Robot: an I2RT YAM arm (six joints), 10 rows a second.
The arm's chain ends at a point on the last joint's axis. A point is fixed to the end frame.
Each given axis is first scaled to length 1.
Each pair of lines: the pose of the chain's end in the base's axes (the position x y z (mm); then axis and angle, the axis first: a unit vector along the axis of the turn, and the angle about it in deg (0 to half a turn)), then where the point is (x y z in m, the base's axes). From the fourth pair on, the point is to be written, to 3 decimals.
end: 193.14 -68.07 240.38 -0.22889 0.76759 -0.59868 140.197
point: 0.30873 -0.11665 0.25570
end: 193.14 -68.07 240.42 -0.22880 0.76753 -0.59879 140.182
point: 0.30872 -0.11665 0.25579
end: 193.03 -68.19 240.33 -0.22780 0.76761 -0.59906 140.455
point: 0.30843 -0.11727 0.25545
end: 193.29 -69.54 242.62 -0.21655 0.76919 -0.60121 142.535
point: 0.307 -0.123 0.256
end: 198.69 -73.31 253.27 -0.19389 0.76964 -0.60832 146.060
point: 0.308 -0.135 0.265
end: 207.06 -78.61 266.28 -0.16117 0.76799 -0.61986 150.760
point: 0.310 -0.151 0.277
